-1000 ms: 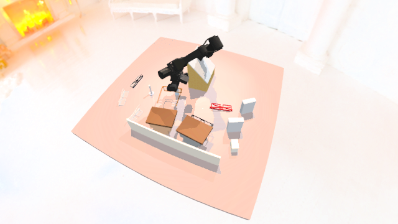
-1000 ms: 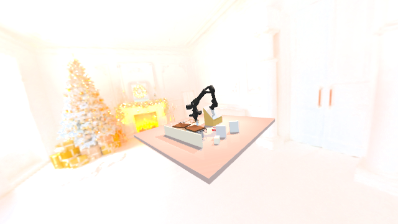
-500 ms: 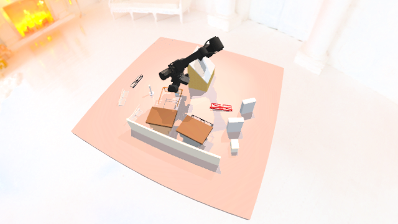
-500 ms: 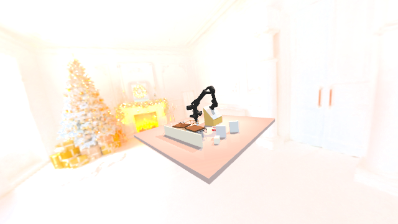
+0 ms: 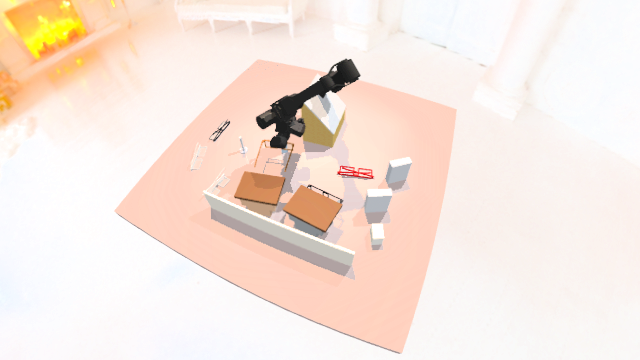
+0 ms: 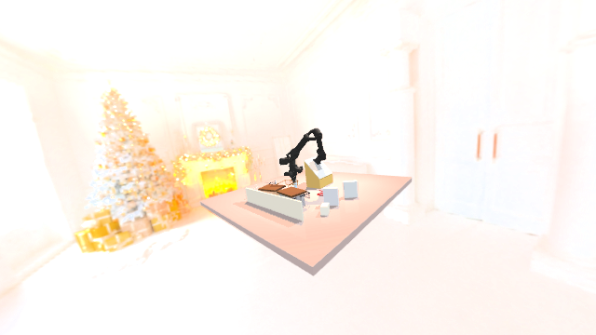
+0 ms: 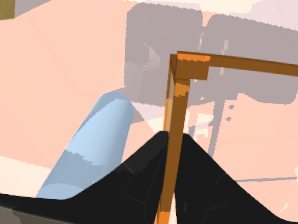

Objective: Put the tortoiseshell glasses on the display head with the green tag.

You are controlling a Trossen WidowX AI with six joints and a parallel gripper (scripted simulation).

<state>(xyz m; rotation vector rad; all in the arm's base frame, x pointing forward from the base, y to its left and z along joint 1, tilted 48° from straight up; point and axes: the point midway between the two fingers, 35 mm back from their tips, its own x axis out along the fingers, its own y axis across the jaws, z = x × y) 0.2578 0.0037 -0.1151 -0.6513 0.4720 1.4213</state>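
Right now the pale blue cylinder is 40 mm behind my gripper tip, 20 mm to the right of it and 20 mm below it. The rest, counted from my gripper tip: white post (10 mm ahead, 210 mm to the right, 50 mm below); then low white wall (370 mm ahead, 80 mm to the left, 20 mm below).
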